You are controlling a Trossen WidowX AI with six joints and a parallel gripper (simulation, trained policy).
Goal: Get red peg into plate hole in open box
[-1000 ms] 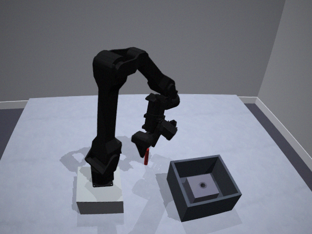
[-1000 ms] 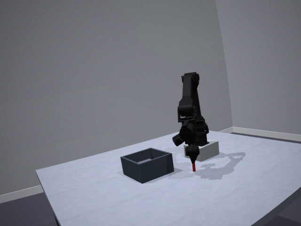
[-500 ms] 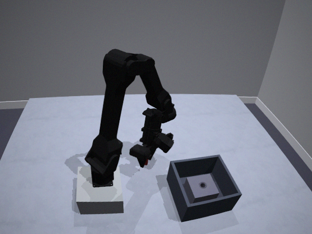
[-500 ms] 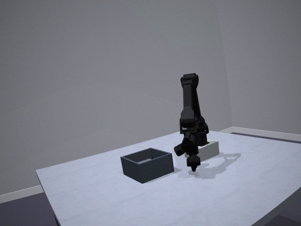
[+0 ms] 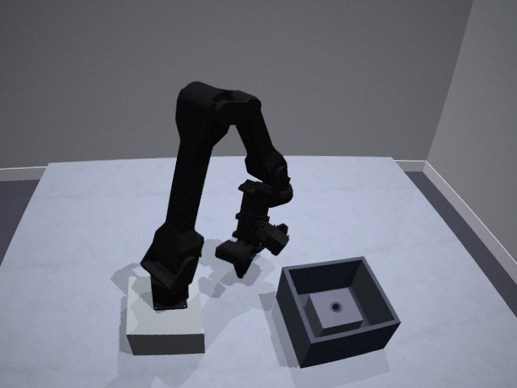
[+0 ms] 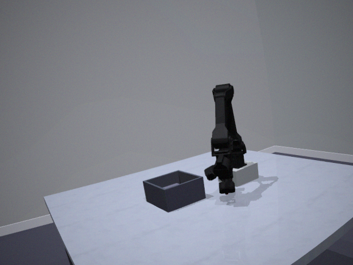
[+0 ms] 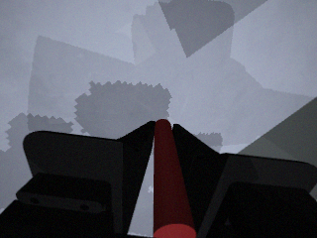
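Right now the grey plate is 16 cm to the right of my gripper tip, 16 cm ahead of it and 3 cm above it. Round my gripper tip: red peg 3 cm above, 1 cm to the left; then dark box 16 cm to the right, 16 cm ahead, 1 cm above.
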